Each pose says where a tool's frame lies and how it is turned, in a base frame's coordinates. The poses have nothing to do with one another.
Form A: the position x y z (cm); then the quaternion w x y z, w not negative.
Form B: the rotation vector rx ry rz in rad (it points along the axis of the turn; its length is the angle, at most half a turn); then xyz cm. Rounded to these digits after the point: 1 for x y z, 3 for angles.
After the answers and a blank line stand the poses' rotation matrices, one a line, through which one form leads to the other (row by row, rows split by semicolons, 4 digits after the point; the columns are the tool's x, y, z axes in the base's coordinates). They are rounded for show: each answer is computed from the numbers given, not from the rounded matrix.
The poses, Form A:
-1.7 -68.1 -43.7 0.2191 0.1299 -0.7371 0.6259
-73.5 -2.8 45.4 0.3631 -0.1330 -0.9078 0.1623
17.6 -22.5 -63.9 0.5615 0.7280 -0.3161 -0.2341
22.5 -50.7 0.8 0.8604 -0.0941 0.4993 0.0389
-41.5 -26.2 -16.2 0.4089 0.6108 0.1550 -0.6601
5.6 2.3 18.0 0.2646 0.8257 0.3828 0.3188
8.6 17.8 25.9 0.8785 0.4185 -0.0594 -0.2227
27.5 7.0 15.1 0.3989 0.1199 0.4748 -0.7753
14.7 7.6 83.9 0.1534 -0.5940 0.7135 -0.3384
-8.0 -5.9 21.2 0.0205 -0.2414 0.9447 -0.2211
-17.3 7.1 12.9 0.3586 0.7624 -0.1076 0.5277
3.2 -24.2 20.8 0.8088 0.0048 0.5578 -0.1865
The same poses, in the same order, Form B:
0.359 -2.040 1.732 -1.7 -68.1 -43.7
-0.342 -2.337 0.418 -73.5 -2.8 45.4
1.715 -0.745 -0.551 17.6 -22.5 -63.9
-0.197 1.048 0.082 22.5 -50.7 0.8
1.539 0.390 -1.663 -41.5 -26.2 -16.2
2.231 1.034 0.862 5.6 2.3 18.0
0.873 -0.124 -0.464 8.6 17.8 25.9
0.303 1.202 -1.962 27.5 7.0 15.1
-1.703 2.046 -0.970 14.7 7.6 83.9
-0.749 2.930 -0.686 -8.0 -5.9 21.2
1.967 -0.278 1.361 -17.3 7.1 12.9
0.010 1.193 -0.399 3.2 -24.2 20.8

-0.8702 -0.4658 -0.1604; 0.0828 0.1827 -0.9797; 0.4856 -0.8658 -0.1204
-0.7009 0.1236 -0.7024; 0.3593 0.9119 -0.1981; 0.6161 -0.3913 -0.6836
0.6906 -0.1973 -0.6958; -0.7231 -0.1696 -0.6696; 0.0141 0.9656 -0.2598
0.4984 -0.1609 0.8519; -0.0270 0.9793 0.2008; -0.8666 -0.1231 0.4837
0.0805 0.7292 -0.6796; -0.3505 -0.6176 -0.7041; -0.9331 0.2949 0.2058
0.5036 0.4635 0.7291; 0.8009 -0.5669 -0.1929; 0.3239 0.6811 -0.6567
0.8938 0.3416 -0.2908; -0.4410 0.5505 -0.7088; -0.0820 0.7617 0.6427
-0.6530 0.7324 0.1929; -0.5047 -0.2309 -0.8319; -0.5647 -0.6406 0.5204
-0.2472 -0.7438 0.6209; -0.9515 0.0653 -0.3007; 0.1831 -0.6652 -0.7239
-0.8826 -0.4470 0.1455; -0.4651 0.7857 -0.4078; 0.0680 -0.4276 -0.9014
0.4198 -0.5426 0.7275; 0.2144 -0.7196 -0.6604; 0.8819 0.4333 -0.1858
0.3082 0.3070 0.9004; -0.2963 0.9304 -0.2158; -0.9040 -0.2003 0.3777

